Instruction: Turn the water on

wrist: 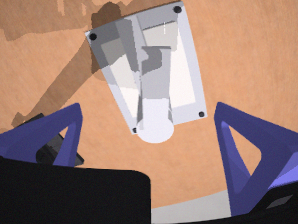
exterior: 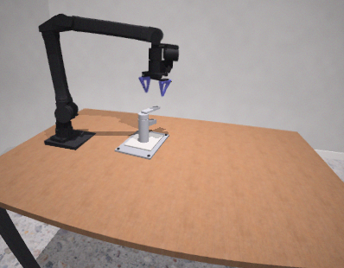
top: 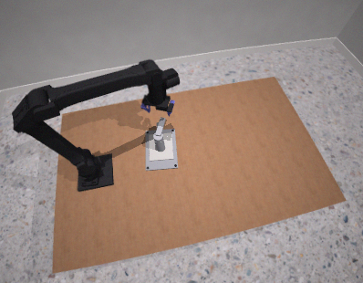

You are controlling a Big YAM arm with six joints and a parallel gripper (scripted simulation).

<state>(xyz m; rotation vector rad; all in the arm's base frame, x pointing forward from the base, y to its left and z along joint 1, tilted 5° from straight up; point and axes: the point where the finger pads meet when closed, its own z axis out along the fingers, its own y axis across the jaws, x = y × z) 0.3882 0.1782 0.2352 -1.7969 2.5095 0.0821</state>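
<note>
My gripper is now 3 cm to the left of the lever and 7 cm above it. From my hand the other things lie so: tap 1 cm behind, 6 cm to the right, 13 cm below.
</note>
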